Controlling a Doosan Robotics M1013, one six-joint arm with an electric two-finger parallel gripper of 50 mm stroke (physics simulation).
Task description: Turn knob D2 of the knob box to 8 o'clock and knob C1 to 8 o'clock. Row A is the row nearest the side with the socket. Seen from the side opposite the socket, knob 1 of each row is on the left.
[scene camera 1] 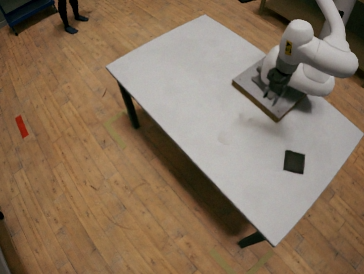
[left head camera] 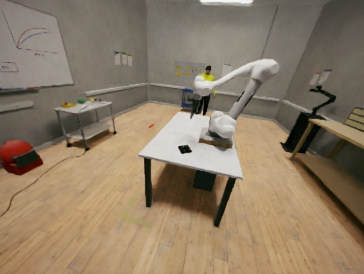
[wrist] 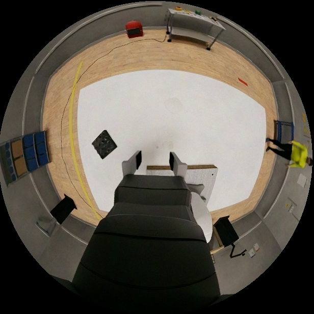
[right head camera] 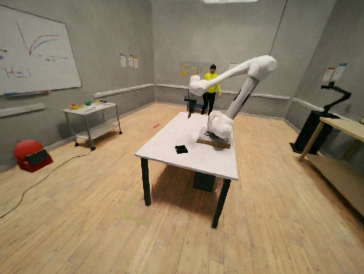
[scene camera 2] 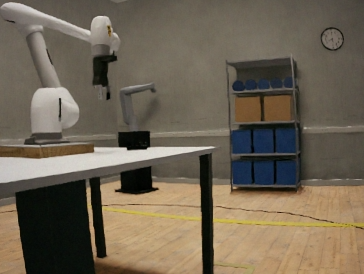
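Where they show: gripper, between the fingertips: (scene camera 1: 269, 101) (left head camera: 191, 118) (right head camera: 189, 117) (scene camera 2: 104, 99); arm's base, origin of its link: (left head camera: 213, 133) (right head camera: 212, 133) (scene camera 2: 46, 144).
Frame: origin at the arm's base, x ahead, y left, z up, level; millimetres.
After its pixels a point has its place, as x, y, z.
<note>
The knob box (left head camera: 185, 149) @(171, 481, -16) (right head camera: 181, 149) @(170, 480, -17) (scene camera 1: 294, 162) @(208, 448, -16) (wrist: 104, 144) is a small, dark, square box lying on the white table (left head camera: 167, 137) @(466, 299, -54) (right head camera: 162, 137) @(497, 320, -54) (scene camera 1: 175, 100) @(530, -200, -54) (wrist: 200, 110), near one end. Its knobs are too small and blurred to tell their labels or settings, and the socket side cannot be made out. My gripper (scene camera 1: 271, 98) @(245, 184, 198) (scene camera 2: 104, 94) @(245, 184, 198) (wrist: 155, 156) is open with nothing between the fingers. It points down, high above the table and well apart from the box. In the wrist view the box is to the left of the fingers.
The arm's base stands on a wood-edged plate (left head camera: 216, 143) @(-69, 174, -25) (right head camera: 213, 143) @(-60, 176, -26) (scene camera 1: 255, 102) @(151, 45, -34) (scene camera 2: 47, 150) @(178, -98, -22) (wrist: 205, 167) on the table, beside the knob box. A person in a yellow top (left head camera: 208, 77) (right head camera: 212, 83) (wrist: 299, 153) stands beyond the table's far end. A shelf unit (scene camera 2: 262, 91) stands by the wall.
</note>
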